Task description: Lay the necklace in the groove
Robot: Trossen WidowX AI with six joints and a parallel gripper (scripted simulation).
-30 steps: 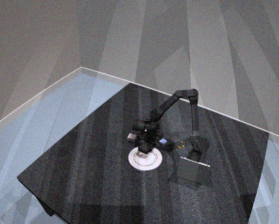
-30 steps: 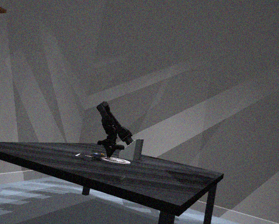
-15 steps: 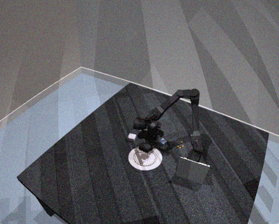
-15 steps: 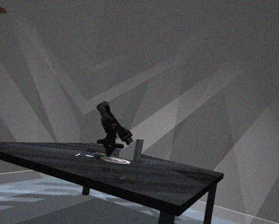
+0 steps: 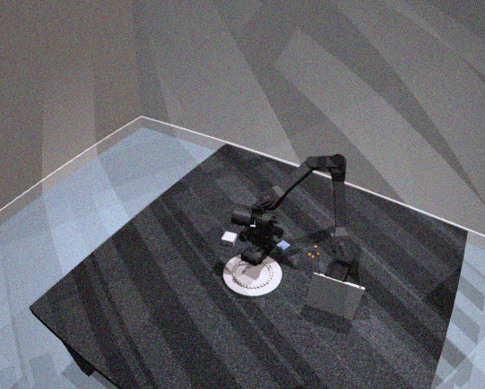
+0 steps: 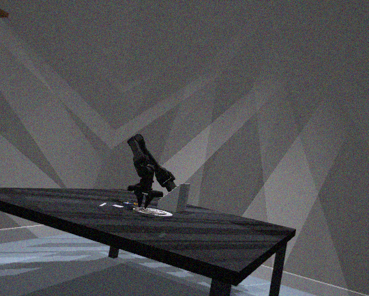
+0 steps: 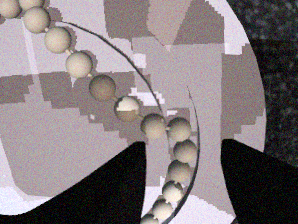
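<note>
The round white bead board lies 6 cm to the left of my gripper tip and 1 cm below it. Round my gripper tip: small white block 16 cm ahead, 3 cm to the right; small blue cube 11 cm to the right, 2 cm behind, 1 cm below; thin white stick 16 cm to the right, 11 cm ahead, 1 cm below.
</note>
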